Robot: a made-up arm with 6 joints.
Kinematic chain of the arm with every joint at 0, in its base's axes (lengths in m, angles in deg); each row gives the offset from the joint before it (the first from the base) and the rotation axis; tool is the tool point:
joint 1: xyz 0 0 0.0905 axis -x
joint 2: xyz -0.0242 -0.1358 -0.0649 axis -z
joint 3: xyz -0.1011 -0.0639 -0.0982 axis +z
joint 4: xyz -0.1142 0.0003 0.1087 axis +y
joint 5: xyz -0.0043 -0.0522 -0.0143 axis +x
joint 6: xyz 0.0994 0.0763 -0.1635 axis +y
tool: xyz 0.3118 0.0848 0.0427
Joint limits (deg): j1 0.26..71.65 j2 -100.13..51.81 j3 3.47..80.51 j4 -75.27..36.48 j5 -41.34..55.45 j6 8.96..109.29
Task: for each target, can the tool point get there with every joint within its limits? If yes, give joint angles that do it. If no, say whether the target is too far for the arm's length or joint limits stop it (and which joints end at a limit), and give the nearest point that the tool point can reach.
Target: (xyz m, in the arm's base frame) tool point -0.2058 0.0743 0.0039
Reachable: yes | joints 9.86 -80.93 16.46 -42.05 12.58 46.64
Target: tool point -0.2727 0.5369 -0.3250
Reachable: no: joint limits stop it (at a limit: joint 1, joint 2, joint 4, joint 6) | nearest point -0.2282 0.3291 -0.2583 | short by 0.223 m
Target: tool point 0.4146 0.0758 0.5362
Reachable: no: joint limits stop it (at a limit: joint 1, joint 3, joint 4, joint 5) | nearest point 0.2914 0.0196 0.4396 | short by 0.166 m
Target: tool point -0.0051 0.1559 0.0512
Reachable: yes | joints 44.94 -43.67 36.17 -63.30 -13.80 43.79
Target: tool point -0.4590 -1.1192 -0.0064
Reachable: no: too far | nearest point -0.3000 -0.7712 0.0237 | short by 0.384 m
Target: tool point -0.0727 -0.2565 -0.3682
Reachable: yes | joints 16.86 -71.04 29.47 2.75 -8.11 60.18
